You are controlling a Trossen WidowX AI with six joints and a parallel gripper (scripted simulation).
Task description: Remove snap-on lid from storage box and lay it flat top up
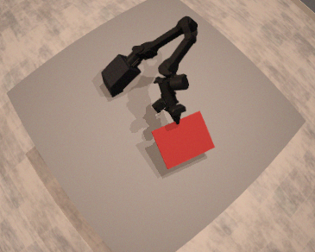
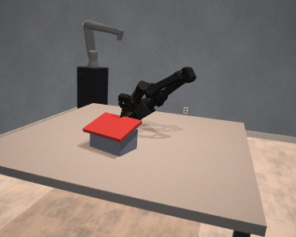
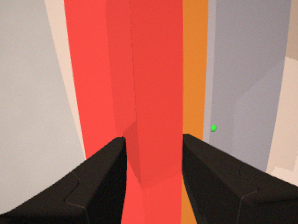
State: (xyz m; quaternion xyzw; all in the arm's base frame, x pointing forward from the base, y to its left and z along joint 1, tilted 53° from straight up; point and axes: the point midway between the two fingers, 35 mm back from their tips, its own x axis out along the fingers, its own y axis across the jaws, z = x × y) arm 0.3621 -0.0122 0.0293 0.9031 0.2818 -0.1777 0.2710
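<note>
My gripper is now 10 cm short of the red lid, 2 cm to the left of it and 4 cm above it. From my hand the other things lie so: storage box (9 cm ahead, 1 cm to the right, 11 cm below).
</note>
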